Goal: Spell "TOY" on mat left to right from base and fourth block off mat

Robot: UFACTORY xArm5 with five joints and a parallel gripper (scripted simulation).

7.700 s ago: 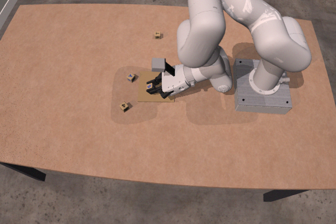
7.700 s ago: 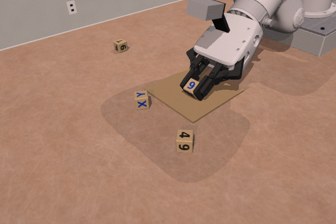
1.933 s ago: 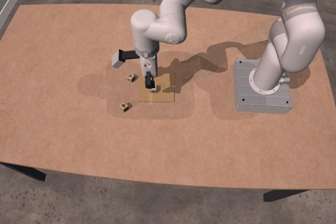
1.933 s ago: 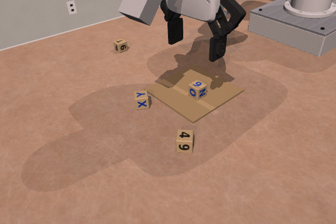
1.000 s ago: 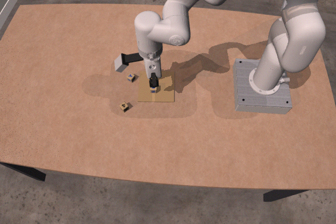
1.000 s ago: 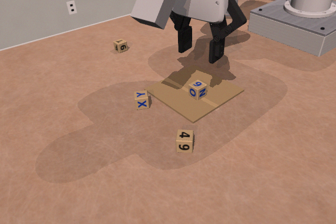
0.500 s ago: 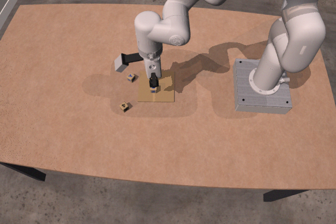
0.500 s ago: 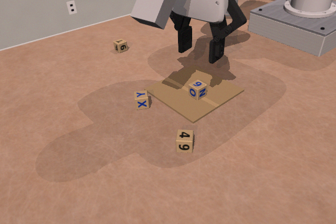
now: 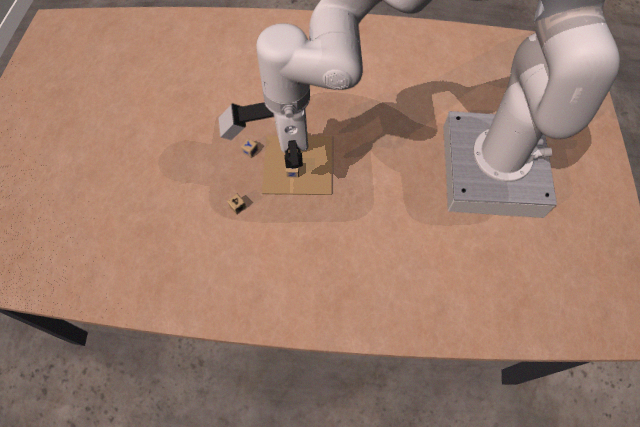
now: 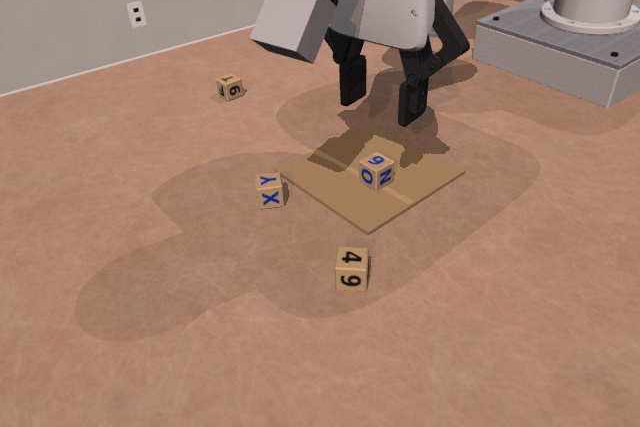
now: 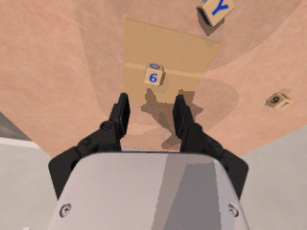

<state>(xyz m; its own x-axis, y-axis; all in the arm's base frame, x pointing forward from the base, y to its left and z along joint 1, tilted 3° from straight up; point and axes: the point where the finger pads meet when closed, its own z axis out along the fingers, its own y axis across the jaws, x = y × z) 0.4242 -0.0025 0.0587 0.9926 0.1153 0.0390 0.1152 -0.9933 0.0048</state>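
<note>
My gripper is now 8 cm above the O block. Also, from my hand: tan mat: 1 cm behind, 2 cm to the right, 10 cm below; T block: 2 cm behind, 28 cm to the right, 9 cm below.
</note>
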